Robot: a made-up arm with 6 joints. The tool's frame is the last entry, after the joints. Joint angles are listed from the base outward. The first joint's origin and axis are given. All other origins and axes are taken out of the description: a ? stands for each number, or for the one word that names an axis. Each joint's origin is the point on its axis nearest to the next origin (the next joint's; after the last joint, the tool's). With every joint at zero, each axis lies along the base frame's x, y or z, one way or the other. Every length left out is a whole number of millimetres.
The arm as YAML. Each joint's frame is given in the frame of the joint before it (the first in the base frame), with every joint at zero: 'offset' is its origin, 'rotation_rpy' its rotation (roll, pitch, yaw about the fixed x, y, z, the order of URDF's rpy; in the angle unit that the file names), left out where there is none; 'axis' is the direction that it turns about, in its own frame. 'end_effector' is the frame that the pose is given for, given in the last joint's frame.
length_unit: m
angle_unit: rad
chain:
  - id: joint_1
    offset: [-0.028, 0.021, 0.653]
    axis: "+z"
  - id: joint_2
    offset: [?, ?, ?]
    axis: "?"
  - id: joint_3
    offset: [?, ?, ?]
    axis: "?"
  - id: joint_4
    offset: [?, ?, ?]
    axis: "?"
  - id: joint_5
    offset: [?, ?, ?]
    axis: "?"
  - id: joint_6
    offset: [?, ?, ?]
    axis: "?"
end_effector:
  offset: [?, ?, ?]
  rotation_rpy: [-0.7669, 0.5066, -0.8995]
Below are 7 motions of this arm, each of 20 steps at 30 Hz.
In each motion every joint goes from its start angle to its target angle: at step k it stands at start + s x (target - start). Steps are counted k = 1, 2, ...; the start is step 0. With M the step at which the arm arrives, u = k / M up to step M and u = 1 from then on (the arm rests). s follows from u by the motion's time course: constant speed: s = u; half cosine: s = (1 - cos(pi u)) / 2; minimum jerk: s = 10 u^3 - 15 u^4 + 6 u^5.
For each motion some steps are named. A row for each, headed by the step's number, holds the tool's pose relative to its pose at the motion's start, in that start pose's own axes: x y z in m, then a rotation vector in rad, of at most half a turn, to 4 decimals.
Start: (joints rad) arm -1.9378 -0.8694 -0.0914 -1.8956 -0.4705 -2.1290
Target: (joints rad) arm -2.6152 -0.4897 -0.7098 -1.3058 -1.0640 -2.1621
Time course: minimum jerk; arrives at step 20
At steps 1, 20:
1: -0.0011 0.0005 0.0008 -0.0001 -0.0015 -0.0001
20: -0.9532 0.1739 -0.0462 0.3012 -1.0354 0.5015

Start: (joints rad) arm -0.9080 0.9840 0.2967 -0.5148 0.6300 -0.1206
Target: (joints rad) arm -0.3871 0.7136 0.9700 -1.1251 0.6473 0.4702
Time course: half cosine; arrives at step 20
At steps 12, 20:
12: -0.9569 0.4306 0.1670 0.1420 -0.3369 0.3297
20: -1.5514 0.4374 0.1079 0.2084 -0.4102 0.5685

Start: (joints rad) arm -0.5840 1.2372 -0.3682 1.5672 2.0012 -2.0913
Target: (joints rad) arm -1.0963 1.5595 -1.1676 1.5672 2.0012 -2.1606
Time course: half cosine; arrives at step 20
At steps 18, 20:
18: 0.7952 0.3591 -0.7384 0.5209 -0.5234 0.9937
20: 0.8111 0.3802 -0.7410 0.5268 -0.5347 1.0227

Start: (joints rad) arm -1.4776 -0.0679 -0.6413 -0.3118 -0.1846 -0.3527
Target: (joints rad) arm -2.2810 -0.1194 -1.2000 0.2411 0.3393 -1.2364
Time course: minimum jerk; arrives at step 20
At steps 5, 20:
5: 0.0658 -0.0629 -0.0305 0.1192 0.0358 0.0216
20: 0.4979 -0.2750 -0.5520 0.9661 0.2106 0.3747

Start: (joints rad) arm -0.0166 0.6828 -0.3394 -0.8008 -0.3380 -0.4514
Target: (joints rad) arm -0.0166 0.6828 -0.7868 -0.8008 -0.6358 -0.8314
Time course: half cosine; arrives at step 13
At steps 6, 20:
6: 0.1805 -0.1032 -0.0638 0.1288 0.3464 0.0377
20: 0.3802 -0.2422 -0.1962 0.3548 0.7731 0.0664

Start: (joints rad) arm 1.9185 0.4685 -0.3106 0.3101 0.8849 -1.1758
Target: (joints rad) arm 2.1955 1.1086 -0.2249 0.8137 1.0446 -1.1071
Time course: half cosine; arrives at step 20
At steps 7, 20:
7: 0.2262 0.0514 -0.0842 -0.1947 0.1353 0.0001
20: 0.7440 0.1629 -0.5115 -0.7272 0.4946 0.1085

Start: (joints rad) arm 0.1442 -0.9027 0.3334 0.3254 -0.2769 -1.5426
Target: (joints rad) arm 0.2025 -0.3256 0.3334 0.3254 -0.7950 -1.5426
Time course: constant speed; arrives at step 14
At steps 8, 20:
8: 0.6007 -0.0155 0.1503 0.1821 0.4552 -0.3728
20: 1.0655 -0.0862 0.1465 0.2979 0.7851 -0.6735

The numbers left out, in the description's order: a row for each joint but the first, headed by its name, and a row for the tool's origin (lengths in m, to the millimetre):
joint_2: xyz -0.005 0.005 0.0, axis +y
joint_3: xyz -0.021 0.0 1.22, axis -y
joint_4: xyz 1.176 0.0 0.019, axis -x
joint_5: xyz 0.0 -0.115 -0.025, axis -y
joint_6: xyz -0.052 0.0 -0.029, axis -x
tool: xyz 0.0 0.002 0.011

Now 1 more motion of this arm.
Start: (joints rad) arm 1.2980 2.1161 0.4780 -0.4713 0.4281 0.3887
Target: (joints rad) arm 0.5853 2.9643 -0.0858 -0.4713 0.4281 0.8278
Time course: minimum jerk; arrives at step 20
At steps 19, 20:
19: -0.1699 0.6955 -1.6554 -1.1464 0.6845 0.6229
20: -0.1717 0.6955 -1.6567 -1.1478 0.6845 0.6242

